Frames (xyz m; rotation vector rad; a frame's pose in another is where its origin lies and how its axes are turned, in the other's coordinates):
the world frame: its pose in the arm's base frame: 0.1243 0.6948 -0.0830 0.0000 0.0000 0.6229
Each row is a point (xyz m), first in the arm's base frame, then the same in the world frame.
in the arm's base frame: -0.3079 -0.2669 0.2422
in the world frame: -0.9121 -0.5289 0.3252
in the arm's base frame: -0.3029 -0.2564 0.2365
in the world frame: -0.9019 -0.5233 0.3195
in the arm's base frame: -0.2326 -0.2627 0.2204
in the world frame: -0.8485 -0.5695 0.3034
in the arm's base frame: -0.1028 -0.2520 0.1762
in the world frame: -0.7368 -0.6365 0.2592
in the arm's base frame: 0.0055 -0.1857 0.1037
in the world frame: -0.6102 -0.6458 0.1867
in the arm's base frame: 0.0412 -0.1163 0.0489
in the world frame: -0.5407 -0.6103 0.1319
